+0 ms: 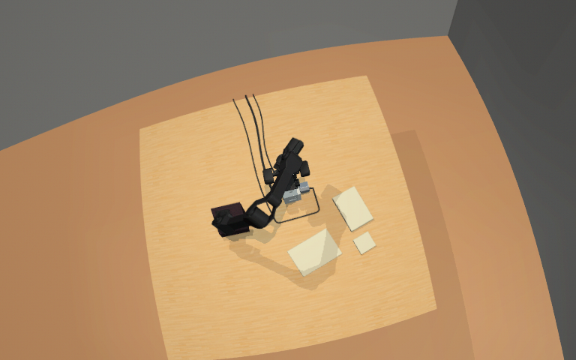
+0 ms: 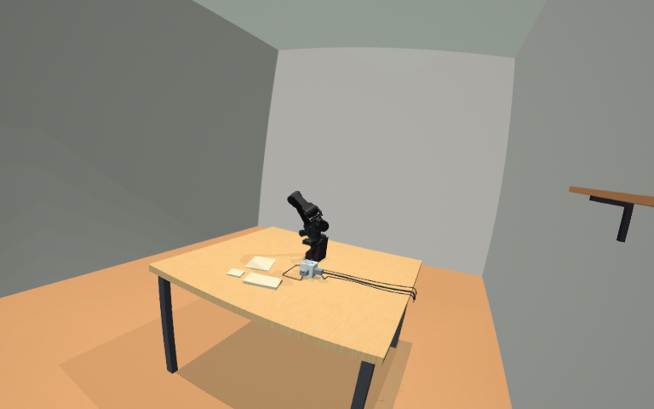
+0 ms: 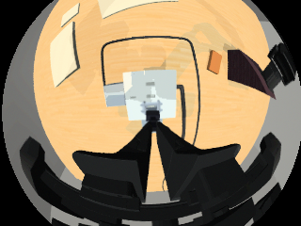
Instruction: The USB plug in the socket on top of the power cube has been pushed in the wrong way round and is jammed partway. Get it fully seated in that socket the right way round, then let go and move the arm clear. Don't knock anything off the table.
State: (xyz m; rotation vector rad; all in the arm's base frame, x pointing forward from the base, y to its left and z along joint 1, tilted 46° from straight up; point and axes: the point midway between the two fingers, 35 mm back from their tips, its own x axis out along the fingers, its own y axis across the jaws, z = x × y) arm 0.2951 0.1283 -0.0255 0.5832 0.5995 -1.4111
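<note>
Right now my gripper tip is 2 cm above the black USB plug. Round my gripper tip: orange block (15 cm behind, 12 cm below, 10 cm to the right).
</note>
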